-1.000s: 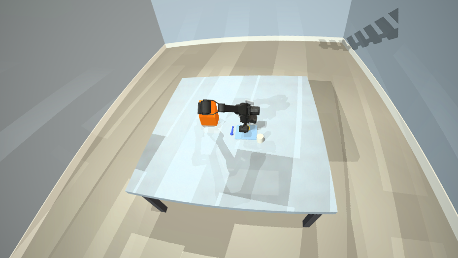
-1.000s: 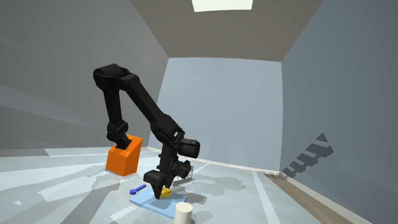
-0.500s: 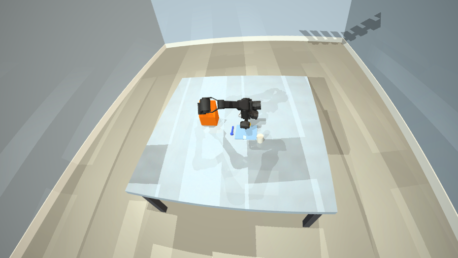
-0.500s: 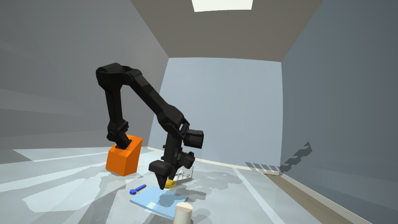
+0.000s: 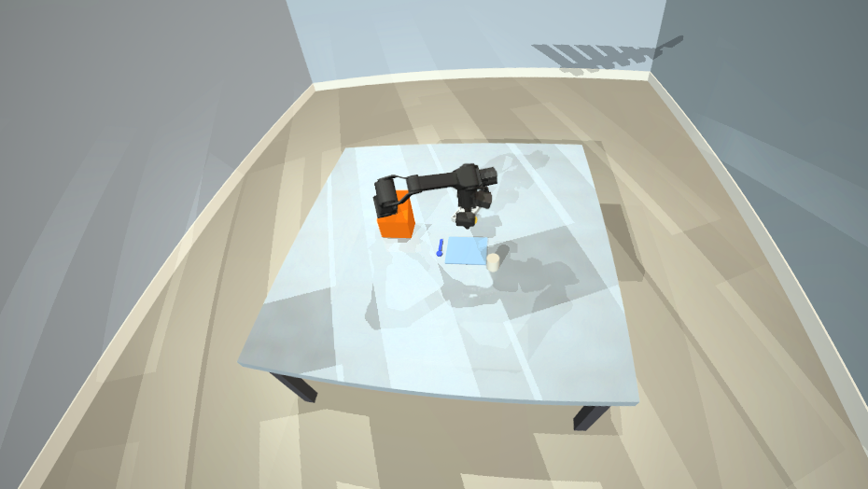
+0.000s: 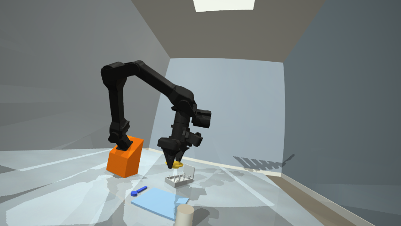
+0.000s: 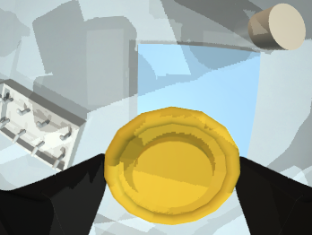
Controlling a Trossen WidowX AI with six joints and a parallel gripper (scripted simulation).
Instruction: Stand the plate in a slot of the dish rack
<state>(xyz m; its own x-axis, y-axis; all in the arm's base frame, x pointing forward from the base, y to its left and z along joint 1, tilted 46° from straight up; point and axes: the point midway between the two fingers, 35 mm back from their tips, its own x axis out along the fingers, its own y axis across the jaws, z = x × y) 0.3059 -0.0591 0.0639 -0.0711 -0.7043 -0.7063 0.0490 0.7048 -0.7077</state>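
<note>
Now: gripper tip 17 cm to the right of the white dish rack, 10 cm above it and 2 cm past it. Also, from my gripper tip: light blue mat: 12 cm below, 3 cm to the right, 1 cm behind; then blue spoon: 12 cm below, 11 cm behind, 2 cm to the right; then yellow plate: 1 cm above.
</note>
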